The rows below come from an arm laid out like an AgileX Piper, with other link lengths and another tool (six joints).
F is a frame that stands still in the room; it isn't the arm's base.
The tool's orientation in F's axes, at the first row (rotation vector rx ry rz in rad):
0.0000, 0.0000, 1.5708
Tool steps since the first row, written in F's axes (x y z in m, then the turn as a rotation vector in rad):
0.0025, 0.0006, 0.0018, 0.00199, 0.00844, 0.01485
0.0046, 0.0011, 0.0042, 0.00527, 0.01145, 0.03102
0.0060, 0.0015, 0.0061, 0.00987, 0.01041, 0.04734
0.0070, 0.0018, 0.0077, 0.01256, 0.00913, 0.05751
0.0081, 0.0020, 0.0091, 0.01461, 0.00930, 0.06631
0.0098, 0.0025, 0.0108, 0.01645, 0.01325, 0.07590
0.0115, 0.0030, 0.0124, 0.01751, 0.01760, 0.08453
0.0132, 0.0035, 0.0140, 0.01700, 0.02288, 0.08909
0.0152, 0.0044, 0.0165, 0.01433, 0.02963, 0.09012
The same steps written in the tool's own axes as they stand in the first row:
0.0006, -0.0025, 0.0018, 0.00844, -0.00199, 0.01485
0.0011, -0.0046, 0.0042, 0.01145, -0.00527, 0.03102
0.0015, -0.0060, 0.0061, 0.01041, -0.00987, 0.04734
0.0018, -0.0070, 0.0077, 0.00913, -0.01256, 0.05751
0.0020, -0.0081, 0.0091, 0.00930, -0.01461, 0.06631
0.0025, -0.0098, 0.0108, 0.01325, -0.01645, 0.07590
0.0030, -0.0115, 0.0124, 0.01760, -0.01751, 0.08453
0.0035, -0.0132, 0.0140, 0.02288, -0.01700, 0.08909
0.0044, -0.0152, 0.0165, 0.02963, -0.01433, 0.09012

